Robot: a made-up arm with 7 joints.
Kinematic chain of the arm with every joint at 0, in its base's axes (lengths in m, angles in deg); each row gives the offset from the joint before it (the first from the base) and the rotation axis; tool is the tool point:
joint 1: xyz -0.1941 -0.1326 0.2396 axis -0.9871 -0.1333 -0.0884
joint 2: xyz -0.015 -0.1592 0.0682 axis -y
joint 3: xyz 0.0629 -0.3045 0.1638 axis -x
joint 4: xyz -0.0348 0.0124 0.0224 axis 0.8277 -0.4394 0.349
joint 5: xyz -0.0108 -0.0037 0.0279 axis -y
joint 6: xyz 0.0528 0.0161 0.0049 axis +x
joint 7: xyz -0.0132 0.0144 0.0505 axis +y
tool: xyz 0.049 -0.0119 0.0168
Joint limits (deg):
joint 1: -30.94..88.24
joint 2: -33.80..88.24
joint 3: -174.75..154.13
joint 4: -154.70..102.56
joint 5: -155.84..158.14
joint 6: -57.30..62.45
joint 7: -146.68..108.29
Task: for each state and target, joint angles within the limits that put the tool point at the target. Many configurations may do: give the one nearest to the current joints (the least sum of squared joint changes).
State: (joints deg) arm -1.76 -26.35 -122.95 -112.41 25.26 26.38 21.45
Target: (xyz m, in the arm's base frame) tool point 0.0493 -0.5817 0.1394
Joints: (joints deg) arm -30.10 -33.80 -112.64 -130.43 30.79 12.87 11.48
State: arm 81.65 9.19 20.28 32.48 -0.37 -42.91 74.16
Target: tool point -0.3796 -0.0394 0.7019
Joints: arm 66.87 39.74 30.11 32.93 -0.99 -43.53 77.27
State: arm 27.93 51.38 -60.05 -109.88 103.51 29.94 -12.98
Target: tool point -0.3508 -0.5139 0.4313
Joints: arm -10.70 53.13 -38.43 -129.07 102.44 18.69 -9.94
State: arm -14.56 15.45 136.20 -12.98 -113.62 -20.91 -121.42
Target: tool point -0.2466 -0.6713 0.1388
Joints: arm -30.94 62.84 133.16 -5.33 -131.87 -36.99 -125.06
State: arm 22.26 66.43 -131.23 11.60 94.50 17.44 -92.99
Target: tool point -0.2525 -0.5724 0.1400
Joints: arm -15.19 88.24 -152.56 18.55 66.39 35.50 -71.94
